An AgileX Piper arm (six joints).
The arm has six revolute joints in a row. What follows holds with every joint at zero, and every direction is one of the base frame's.
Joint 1 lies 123.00 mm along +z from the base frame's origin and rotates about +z.
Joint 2 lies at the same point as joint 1 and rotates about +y.
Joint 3 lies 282.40 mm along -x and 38.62 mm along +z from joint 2 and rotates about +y.
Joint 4 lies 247.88 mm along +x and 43.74 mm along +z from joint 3 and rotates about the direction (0.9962, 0, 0.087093).
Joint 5 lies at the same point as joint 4 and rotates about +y.
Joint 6 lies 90.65 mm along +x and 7.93 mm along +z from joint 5 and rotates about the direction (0.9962, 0, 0.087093).
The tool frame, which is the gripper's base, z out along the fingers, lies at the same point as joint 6; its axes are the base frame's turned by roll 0.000, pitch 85.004 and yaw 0.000 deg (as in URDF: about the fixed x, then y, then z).
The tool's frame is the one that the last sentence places.
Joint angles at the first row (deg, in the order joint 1, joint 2, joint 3, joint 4, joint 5, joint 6):
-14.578, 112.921, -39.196, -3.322, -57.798, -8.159
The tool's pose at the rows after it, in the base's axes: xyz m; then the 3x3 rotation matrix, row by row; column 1 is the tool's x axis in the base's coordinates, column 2 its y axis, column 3 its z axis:
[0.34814, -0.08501, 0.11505], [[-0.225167, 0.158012, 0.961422], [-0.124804, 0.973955, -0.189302], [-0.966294, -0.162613, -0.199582]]
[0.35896, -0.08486, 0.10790], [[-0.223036, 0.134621, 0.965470], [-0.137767, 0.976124, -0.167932], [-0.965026, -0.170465, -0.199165]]
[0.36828, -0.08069, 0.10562], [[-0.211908, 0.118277, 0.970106], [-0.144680, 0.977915, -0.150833], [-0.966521, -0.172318, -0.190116]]
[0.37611, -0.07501, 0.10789], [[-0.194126, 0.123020, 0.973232], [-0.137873, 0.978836, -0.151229], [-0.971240, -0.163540, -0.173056]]
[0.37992, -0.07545, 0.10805], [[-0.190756, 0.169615, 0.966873], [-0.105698, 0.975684, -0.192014], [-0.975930, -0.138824, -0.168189]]
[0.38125, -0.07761, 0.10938], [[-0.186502, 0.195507, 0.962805], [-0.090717, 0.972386, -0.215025], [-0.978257, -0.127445, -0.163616]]
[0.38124, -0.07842, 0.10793], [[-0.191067, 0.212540, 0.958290], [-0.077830, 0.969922, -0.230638], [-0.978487, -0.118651, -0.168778]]
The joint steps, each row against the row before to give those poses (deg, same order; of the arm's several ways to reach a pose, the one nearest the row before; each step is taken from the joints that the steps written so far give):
0.001, 3.221, -2.910, -0.671, 0.228, 0.063
0.183, 2.545, -2.602, -1.265, 0.001, 0.000
0.944, 1.422, -2.024, -0.113, 0.068, 0.000
1.426, 0.475, -1.561, 1.637, 0.131, 0.000
0.791, 0.429, -0.937, 3.734, 0.265, 0.000
0.051, -0.001, -0.435, 1.657, 0.162, 0.000
0.130, 0.216, -0.070, 1.265, 0.138, 0.000

